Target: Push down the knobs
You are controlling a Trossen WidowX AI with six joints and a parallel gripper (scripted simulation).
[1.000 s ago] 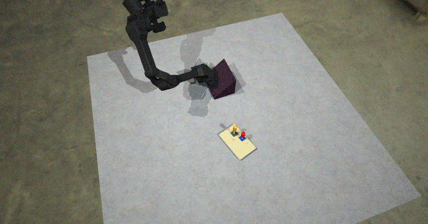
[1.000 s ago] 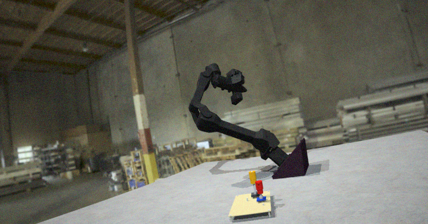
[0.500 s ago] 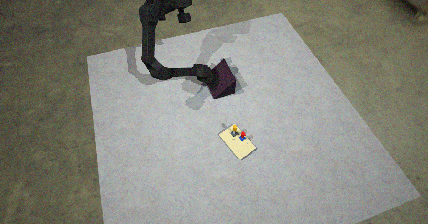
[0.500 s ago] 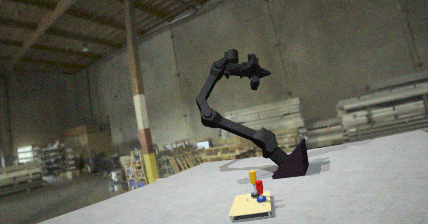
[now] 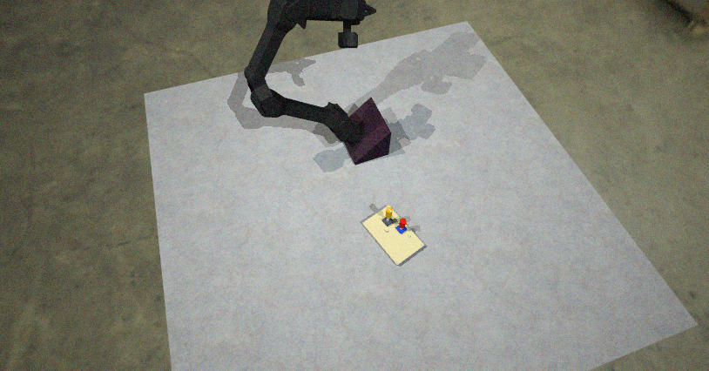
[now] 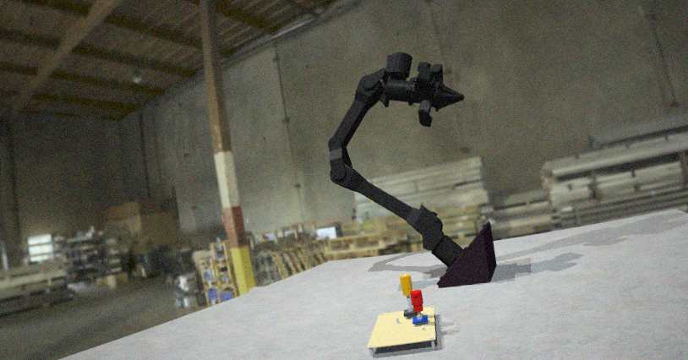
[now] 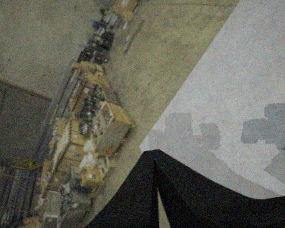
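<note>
The yellow knob is 390 mm ahead of my gripper tip, 360 mm below it and 120 mm to the right of it. From my gripper tip the other things lie so: red knob 430 mm ahead, 380 mm below, 90 mm to the right.
</note>
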